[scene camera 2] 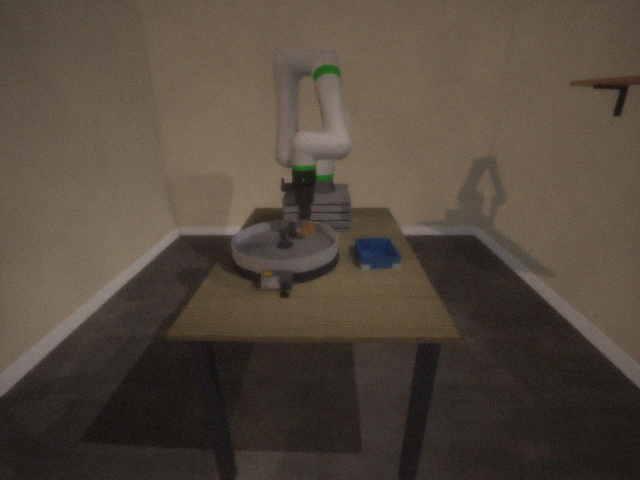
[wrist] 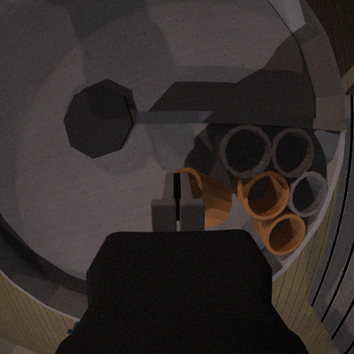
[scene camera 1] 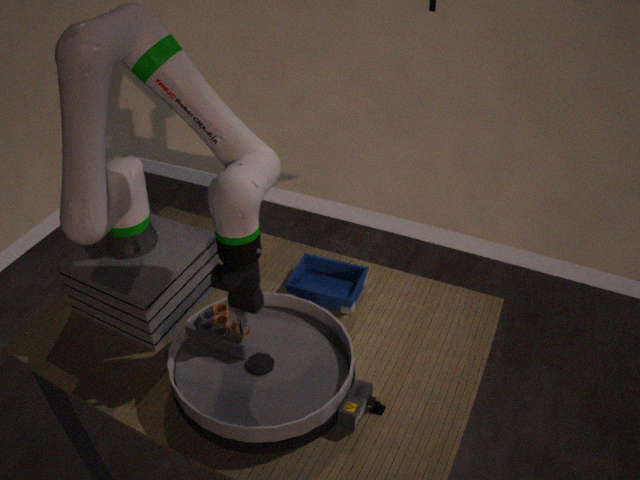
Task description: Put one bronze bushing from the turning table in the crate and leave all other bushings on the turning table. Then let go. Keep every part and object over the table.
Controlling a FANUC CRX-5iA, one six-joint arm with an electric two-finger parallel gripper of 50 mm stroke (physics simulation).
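Pixels of known places: gripper, fingertip midpoint: [scene camera 2: 299, 232] [scene camera 1: 243, 331]; arm's base, link origin: [scene camera 2: 321, 189] [scene camera 1: 131, 242].
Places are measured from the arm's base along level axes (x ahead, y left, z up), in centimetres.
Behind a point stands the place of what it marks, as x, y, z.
My gripper [scene camera 1: 242, 330] {38.5, -14.8, -7.9} [wrist: 177, 186] is shut with nothing between its fingers, low over the turning table [scene camera 1: 268, 432] {53.1, -40.0, -8.7} [scene camera 2: 289, 263] {65.6, -20.2, -8.4} [wrist: 45, 210]. A bronze bushing [wrist: 216, 202] leans over right beside the fingertips, its open end toward them; a finger hides part of its rim. Two more bronze bushings [wrist: 245, 201] [wrist: 261, 234] stand further right in the wrist view. Several grey bushings, one large grey bushing [wrist: 223, 150] among them, stand packed beside them near the wall. The blue crate [scene camera 1: 323, 297] {51.7, 7.9, -13.0} [scene camera 2: 379, 261] {59.7, 13.4, -13.3} stands apart from the turning table; its inside shows no bushing.
A low grey divider [wrist: 175, 117] [scene camera 1: 214, 342] {32.7, -19.3, -8.9} runs from the dark hub [scene camera 1: 259, 363] {44.5, -21.2, -10.3} [wrist: 97, 120] to the rim, beside the bushings. A raised rim surrounds the turning table. A motor box [scene camera 1: 355, 404] {68.0, -26.8, -10.5} [scene camera 2: 273, 280] {69.4, -25.8, -12.3} sits outside it. The stepped robot base [scene camera 1: 180, 299] {17.8, -7.6, -9.3} stands close behind the bushings.
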